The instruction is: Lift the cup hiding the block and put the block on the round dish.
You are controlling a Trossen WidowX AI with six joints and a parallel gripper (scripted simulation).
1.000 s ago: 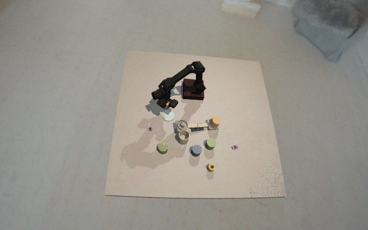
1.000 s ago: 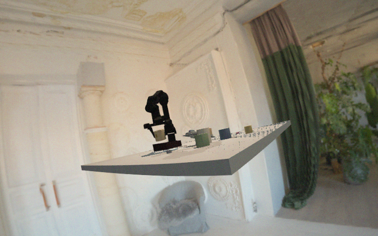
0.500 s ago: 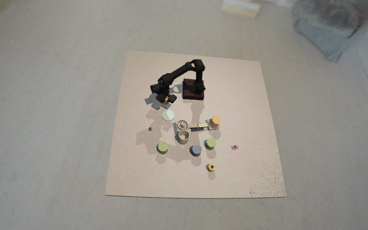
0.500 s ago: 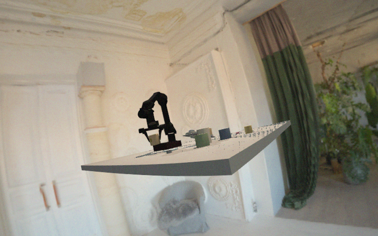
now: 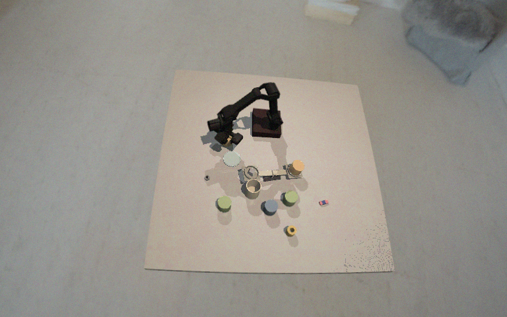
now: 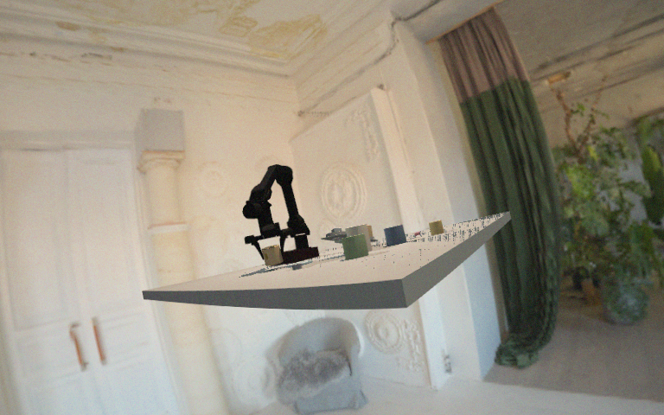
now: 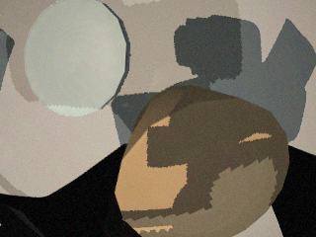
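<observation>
Now: the pale round dish 90 mm ahead of my gripper tip, 50 mm to the left of it and 40 mm below it. Round my gripper tip: blue-grey cylinder (360 mm ahead, 290 mm to the left, 10 mm below); then beige cup (280 mm ahead, 200 mm to the left); then dark nut (240 mm ahead, 60 mm to the right, 30 mm below).
</observation>
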